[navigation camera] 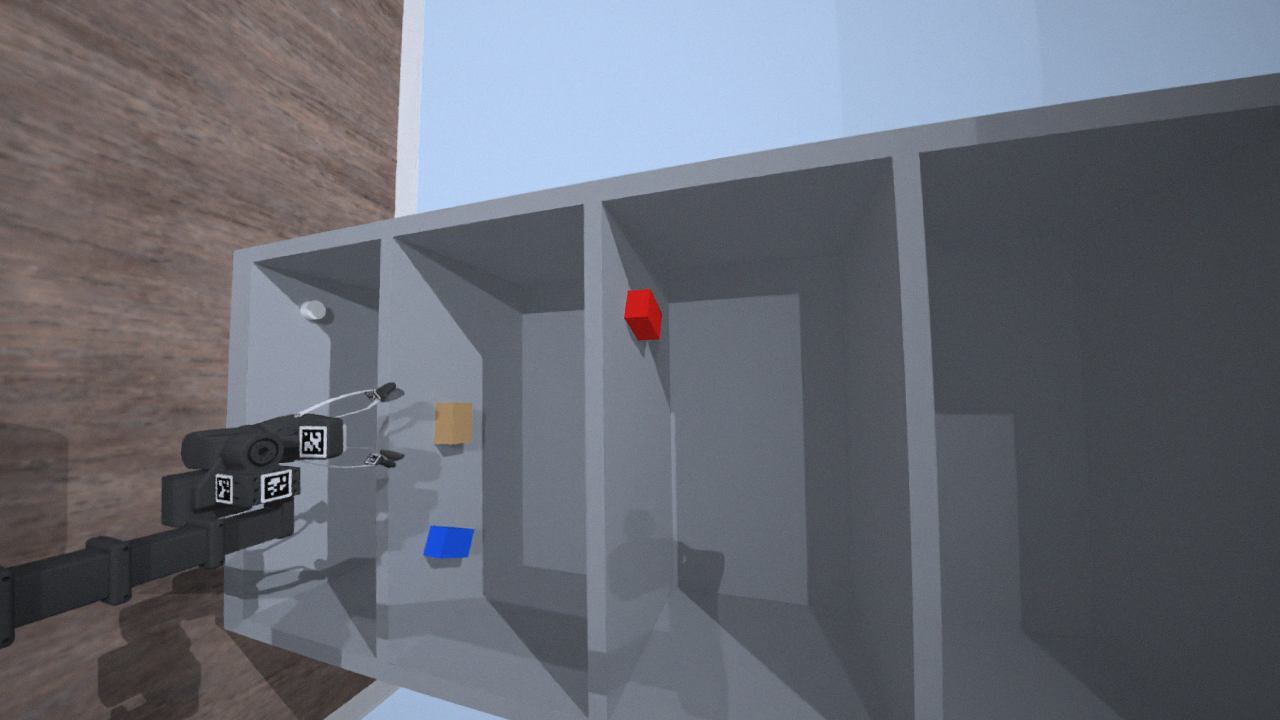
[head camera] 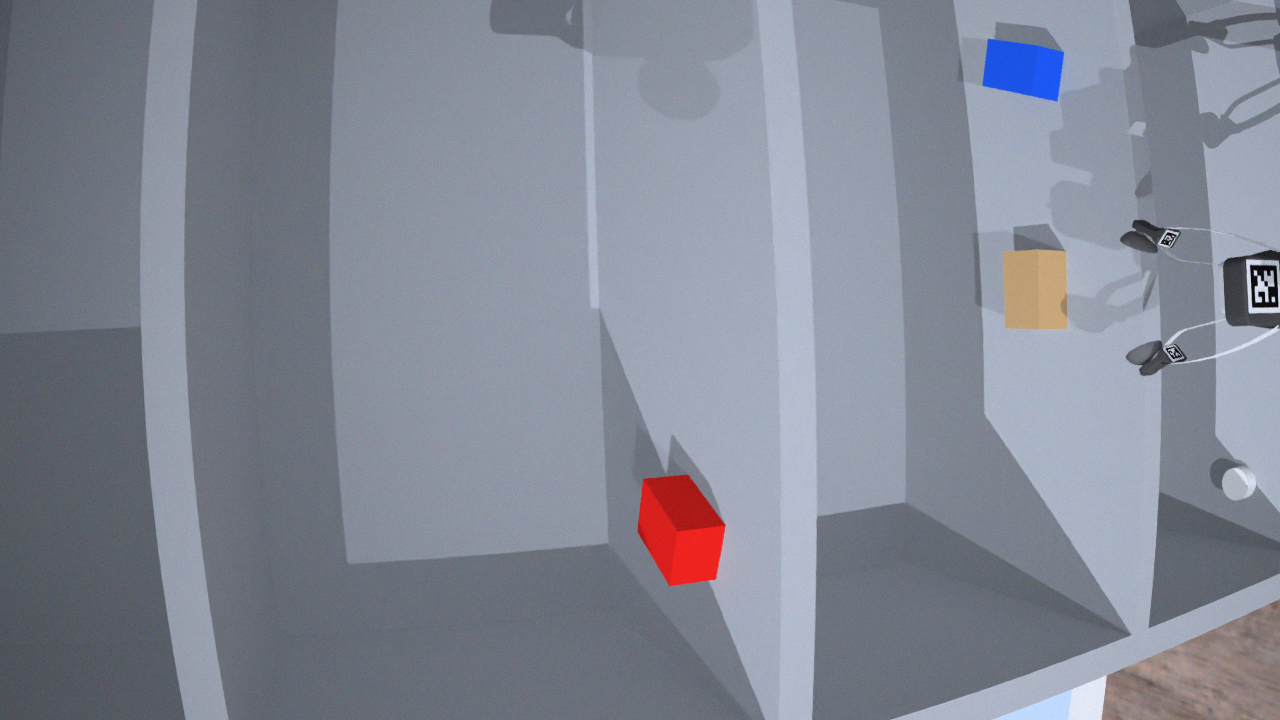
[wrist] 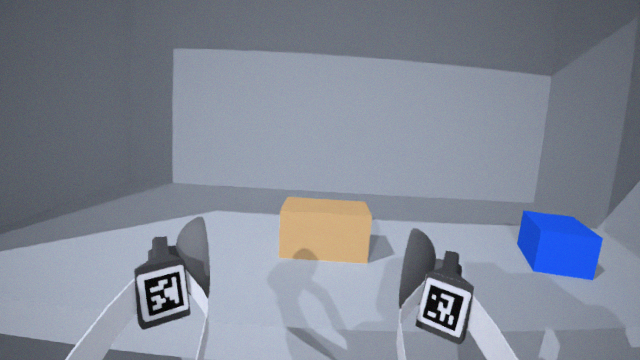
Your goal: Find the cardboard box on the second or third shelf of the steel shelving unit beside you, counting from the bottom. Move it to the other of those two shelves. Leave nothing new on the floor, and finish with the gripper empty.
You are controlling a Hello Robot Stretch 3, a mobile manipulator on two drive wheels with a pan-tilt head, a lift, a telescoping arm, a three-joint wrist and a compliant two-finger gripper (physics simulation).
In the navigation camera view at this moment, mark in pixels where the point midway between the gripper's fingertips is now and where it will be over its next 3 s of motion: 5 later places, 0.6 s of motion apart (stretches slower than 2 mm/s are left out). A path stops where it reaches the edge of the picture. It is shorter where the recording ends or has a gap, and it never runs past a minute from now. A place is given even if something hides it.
My gripper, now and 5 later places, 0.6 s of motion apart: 400,423; 413,422; 440,418; 454,416; 457,416; 468,415
